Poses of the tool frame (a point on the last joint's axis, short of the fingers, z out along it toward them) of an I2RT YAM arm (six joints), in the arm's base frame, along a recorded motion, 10 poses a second.
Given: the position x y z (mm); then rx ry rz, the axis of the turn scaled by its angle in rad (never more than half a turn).
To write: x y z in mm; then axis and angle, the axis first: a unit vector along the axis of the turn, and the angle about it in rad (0 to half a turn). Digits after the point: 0 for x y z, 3 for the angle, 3 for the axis.
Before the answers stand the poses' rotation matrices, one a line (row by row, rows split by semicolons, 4 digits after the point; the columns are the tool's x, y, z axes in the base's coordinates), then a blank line. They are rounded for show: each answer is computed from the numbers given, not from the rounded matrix.
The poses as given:
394 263 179 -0.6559 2.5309 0.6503
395 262 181 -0.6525 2.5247 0.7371
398 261 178 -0.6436 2.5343 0.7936
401 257 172 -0.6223 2.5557 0.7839
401 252 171 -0.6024 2.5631 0.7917
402 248 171 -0.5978 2.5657 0.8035
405 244 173 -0.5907 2.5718 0.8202
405 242 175 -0.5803 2.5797 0.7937
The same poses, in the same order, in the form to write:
-0.7889 -0.5393 0.2947; -0.3305 0.7765 0.5365; -0.5182 0.3258 -0.7908
-0.7976 -0.5419 0.2649; -0.3143 0.7482 0.5844; -0.5149 0.3828 -0.7670
-0.8111 -0.5344 0.2377; -0.3034 0.7319 0.6102; -0.5001 0.4228 -0.7558
-0.8234 -0.5162 0.2355; -0.2954 0.7444 0.5988; -0.4844 0.4236 -0.7655
-0.8317 -0.5031 0.2349; -0.2829 0.7481 0.6003; -0.4777 0.4328 -0.7645
-0.8352 -0.4996 0.2299; -0.2792 0.7454 0.6054; -0.4738 0.4414 -0.7620
-0.8411 -0.4935 0.2213; -0.2742 0.7419 0.6119; -0.4662 0.4540 -0.7593
-0.8431 -0.4856 0.2308; -0.2719 0.7554 0.5962; -0.4639 0.4399 -0.7690

394 263 179 -0.243 0.939 0.241 2.694
395 262 181 -0.241 0.932 0.272 2.710
398 261 178 -0.236 0.927 0.290 2.733
401 257 172 -0.227 0.931 0.286 2.745
401 252 171 -0.219 0.932 0.288 2.749
402 248 171 -0.217 0.932 0.292 2.754
405 244 173 -0.214 0.931 0.297 2.763
405 242 175 -0.210 0.934 0.287 2.761

